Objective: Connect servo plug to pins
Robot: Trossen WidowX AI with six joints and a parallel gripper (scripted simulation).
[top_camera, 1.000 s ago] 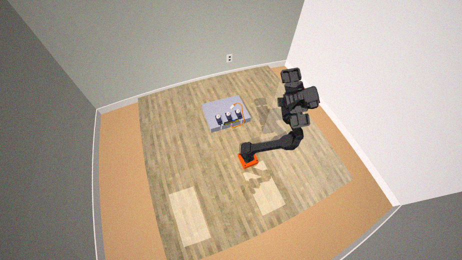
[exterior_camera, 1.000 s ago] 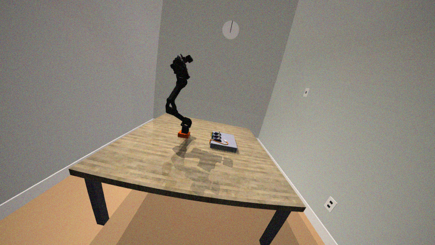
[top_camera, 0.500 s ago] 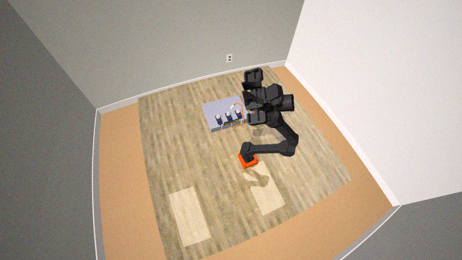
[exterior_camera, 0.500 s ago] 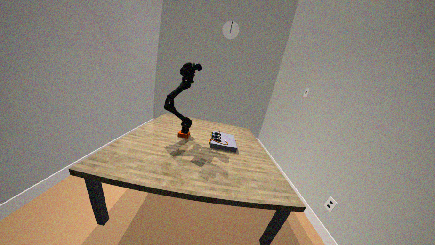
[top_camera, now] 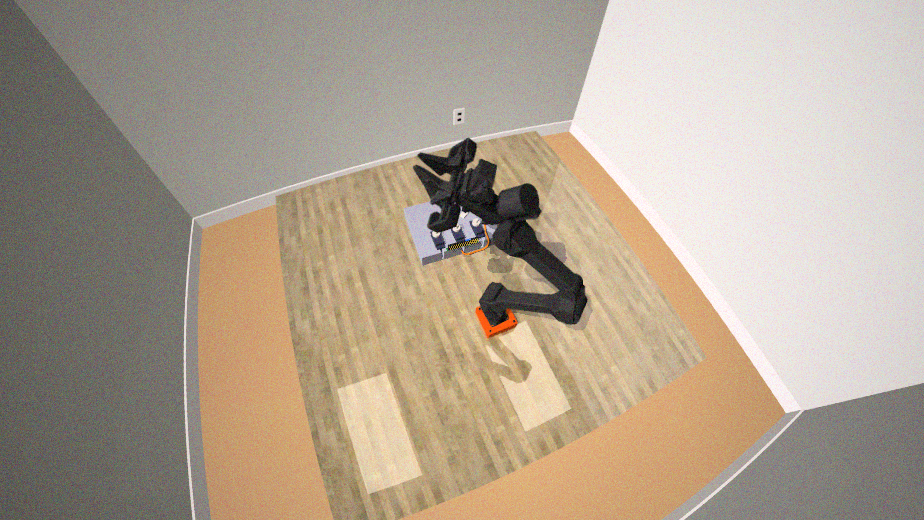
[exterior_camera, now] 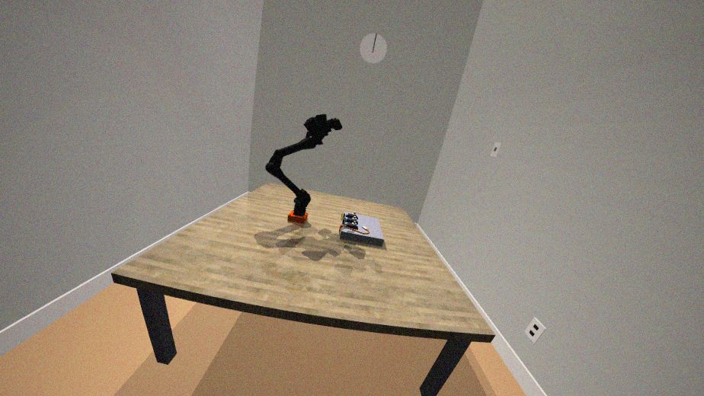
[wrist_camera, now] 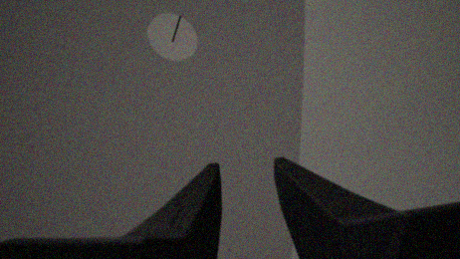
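Now: the blue band 16 cm ahead of my gripper tip, 22 cm to the right of it and 56 cm below it. The rest, counted from my gripper tip: pale dot (16 cm ahead, 22 cm to the right, 56 cm below); then black header strip (17 cm ahead, 20 cm to the right, 57 cm below); then green board (17 cm ahead, 20 cm to the right, 58 cm below).
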